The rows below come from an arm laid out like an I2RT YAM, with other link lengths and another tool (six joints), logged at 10 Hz.
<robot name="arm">
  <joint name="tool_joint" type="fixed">
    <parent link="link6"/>
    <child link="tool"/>
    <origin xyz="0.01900 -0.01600 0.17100" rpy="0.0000 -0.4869 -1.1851"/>
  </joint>
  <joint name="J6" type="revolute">
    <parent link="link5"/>
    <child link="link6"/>
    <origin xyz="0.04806 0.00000 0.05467" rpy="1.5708 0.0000 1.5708"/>
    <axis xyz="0 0 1"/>
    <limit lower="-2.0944" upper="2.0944"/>
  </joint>
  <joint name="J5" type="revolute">
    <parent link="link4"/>
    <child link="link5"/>
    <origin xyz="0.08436 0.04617 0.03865" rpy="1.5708 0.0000 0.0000"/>
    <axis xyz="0 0 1"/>
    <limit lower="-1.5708" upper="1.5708"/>
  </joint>
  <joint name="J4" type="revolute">
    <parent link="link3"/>
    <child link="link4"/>
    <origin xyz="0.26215 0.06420 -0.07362"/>
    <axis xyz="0 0 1"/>
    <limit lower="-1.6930" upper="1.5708"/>
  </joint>
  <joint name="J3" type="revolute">
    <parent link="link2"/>
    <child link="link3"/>
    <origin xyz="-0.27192 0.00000 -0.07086" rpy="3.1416 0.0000 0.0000"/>
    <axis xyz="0 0 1"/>
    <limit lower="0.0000" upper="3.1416"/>
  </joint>
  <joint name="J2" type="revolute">
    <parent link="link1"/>
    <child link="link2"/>
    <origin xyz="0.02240 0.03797 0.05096" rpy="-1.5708 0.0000 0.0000"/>
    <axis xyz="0 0 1"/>
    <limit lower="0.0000" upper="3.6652"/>
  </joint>
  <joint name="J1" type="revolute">
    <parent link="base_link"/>
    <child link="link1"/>
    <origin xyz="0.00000 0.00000 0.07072"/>
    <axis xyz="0 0 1"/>
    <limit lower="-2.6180" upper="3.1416"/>
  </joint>
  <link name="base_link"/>
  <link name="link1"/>
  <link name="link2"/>
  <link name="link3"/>
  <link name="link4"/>
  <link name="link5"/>
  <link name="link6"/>
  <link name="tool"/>
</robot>
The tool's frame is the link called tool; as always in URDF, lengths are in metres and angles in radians.
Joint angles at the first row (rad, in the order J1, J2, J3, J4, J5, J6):
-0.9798, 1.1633, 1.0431, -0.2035, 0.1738, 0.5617
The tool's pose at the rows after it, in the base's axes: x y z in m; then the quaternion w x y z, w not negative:
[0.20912 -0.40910 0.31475 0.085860 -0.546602 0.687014 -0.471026]
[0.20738 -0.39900 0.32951 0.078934 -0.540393 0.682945 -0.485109]
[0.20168 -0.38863 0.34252 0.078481 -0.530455 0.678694 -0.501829]
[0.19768 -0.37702 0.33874 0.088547 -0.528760 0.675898 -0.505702]
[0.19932 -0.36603 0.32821 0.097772 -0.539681 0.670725 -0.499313]
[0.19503 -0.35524 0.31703 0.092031 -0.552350 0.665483 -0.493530]
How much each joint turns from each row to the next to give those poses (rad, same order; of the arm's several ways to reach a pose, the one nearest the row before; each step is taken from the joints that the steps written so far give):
0.0248, -0.0248, 0.0001, -0.0046, 0.0263, 0.0015
0.0305, -0.0377, 0.0000, -0.0076, 0.0438, 0.0054
0.0164, -0.0485, -0.0123, -0.0023, 0.0260, 0.0137
0.0053, -0.0534, -0.0431, -0.0046, -0.0088, 0.0164
0.0084, -0.0412, -0.0442, -0.0080, -0.0225, -0.0019
0.0046, -0.0553, -0.0603, 0.0000, -0.0072, -0.0271

